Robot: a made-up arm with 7 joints. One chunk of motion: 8 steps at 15 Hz.
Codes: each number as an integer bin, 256 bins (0 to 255) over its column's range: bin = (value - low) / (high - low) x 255, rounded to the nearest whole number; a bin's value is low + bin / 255 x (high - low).
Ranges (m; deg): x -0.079..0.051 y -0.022..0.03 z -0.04..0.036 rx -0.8..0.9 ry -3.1..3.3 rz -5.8..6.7
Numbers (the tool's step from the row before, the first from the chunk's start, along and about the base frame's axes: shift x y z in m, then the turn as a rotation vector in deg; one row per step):
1: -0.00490 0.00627 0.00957 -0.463 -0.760 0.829
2: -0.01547 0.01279 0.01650 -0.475 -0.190 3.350
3: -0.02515 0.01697 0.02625 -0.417 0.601 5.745
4: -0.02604 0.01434 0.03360 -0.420 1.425 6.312
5: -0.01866 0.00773 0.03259 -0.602 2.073 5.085
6: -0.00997 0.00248 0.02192 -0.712 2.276 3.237
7: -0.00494 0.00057 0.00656 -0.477 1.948 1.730
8: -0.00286 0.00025 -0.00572 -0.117 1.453 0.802
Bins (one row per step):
1: 145 139 166 51 93 135
2: 125 171 190 49 116 187
3: 106 191 222 57 147 236
4: 104 178 247 57 180 247
5: 118 146 244 30 206 222
6: 135 120 208 13 214 184
7: 145 111 156 48 201 154
8: 149 109 115 102 181 135

